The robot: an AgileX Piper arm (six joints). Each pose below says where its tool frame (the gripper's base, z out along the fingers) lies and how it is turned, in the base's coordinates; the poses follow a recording.
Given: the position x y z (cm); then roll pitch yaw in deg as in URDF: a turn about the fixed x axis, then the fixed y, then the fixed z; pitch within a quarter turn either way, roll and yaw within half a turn.
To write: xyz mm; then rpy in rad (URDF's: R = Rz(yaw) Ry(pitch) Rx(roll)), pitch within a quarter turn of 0, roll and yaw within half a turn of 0. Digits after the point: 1 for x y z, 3 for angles.
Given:
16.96 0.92 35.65 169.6 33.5 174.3
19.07 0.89 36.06 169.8 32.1 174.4
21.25 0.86 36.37 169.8 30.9 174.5
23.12 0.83 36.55 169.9 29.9 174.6
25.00 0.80 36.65 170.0 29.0 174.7
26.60 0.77 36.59 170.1 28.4 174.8
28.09 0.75 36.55 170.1 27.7 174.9
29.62 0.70 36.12 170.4 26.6 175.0
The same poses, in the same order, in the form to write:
169.6 9.2 356.5 2.960 0.585 3.042
190.7 8.9 360.6 2.964 0.560 3.044
212.5 8.6 363.7 2.964 0.539 3.046
231.2 8.3 365.5 2.965 0.522 3.047
250.0 8.0 366.5 2.967 0.506 3.049
266.0 7.7 365.9 2.969 0.496 3.051
280.9 7.5 365.5 2.969 0.483 3.053
296.2 7.0 361.2 2.974 0.464 3.054

